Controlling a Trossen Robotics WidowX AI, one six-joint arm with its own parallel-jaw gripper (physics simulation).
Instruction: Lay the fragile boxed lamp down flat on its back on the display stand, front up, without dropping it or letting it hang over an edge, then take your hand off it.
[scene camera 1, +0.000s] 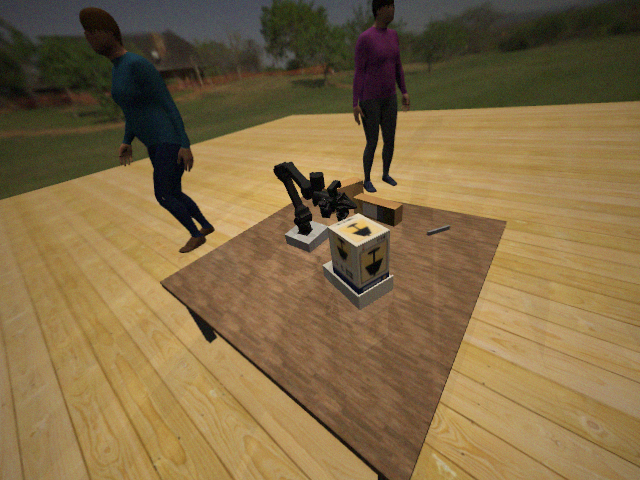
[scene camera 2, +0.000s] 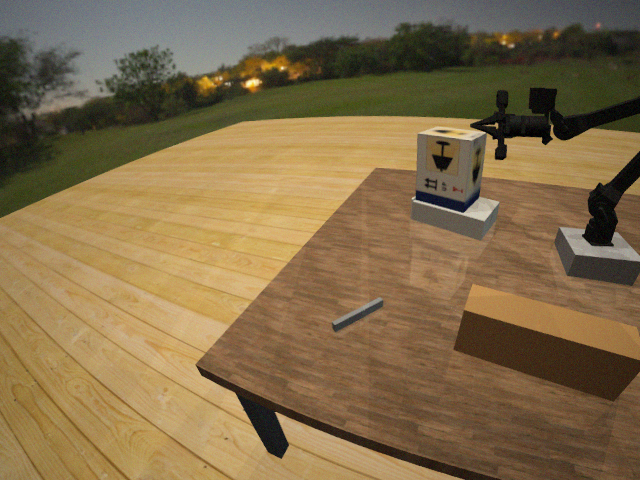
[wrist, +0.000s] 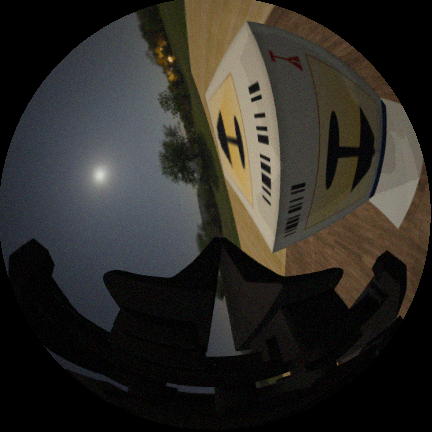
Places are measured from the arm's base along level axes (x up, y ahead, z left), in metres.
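Where they show: gripper, fingertip midpoint: (scene camera 1: 356, 207) (scene camera 2: 470, 125) (wrist: 218, 242); arm's base at its link origin: (scene camera 1: 305, 231) (scene camera 2: 597, 240).
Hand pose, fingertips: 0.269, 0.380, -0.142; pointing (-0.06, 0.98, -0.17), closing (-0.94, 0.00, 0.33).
Observation:
Each offset is from my fingertips to the top centre of the thing, as dx, dy, dz. Level surfaces: height alone.
The boxed lamp (scene camera 1: 361, 257) (scene camera 2: 449, 167) (wrist: 298, 141) is a white box with yellow panels and black lamp icons. It stands upright on the white display stand (scene camera 1: 361, 297) (scene camera 2: 461, 224) (wrist: 397, 169), blue band at the bottom. My gripper (scene camera 1: 352, 205) (scene camera 2: 472, 125) (wrist: 218, 242) is shut and empty. It points sideways at about the height of the box's top edge, on the side facing the arm's base. In the wrist view a gap shows between the fingertips and the box.
A brown cardboard box {-0.225, -0.097, +0.512} (scene camera 1: 380, 209) (scene camera 2: 509, 329) lies behind the stand, with a second one {-0.175, -0.356, +0.604} (scene camera 1: 351, 187) farther back. A grey bar {-0.313, +0.262, +0.441} (scene camera 1: 438, 230) (scene camera 2: 357, 313) lies on the table {dx -0.335} (scene camera 1: 270, 333). The arm's base (scene camera 1: 308, 236) stands beside the stand. Two people (scene camera 1: 151, 119) (scene camera 1: 377, 86) stand on the deck.

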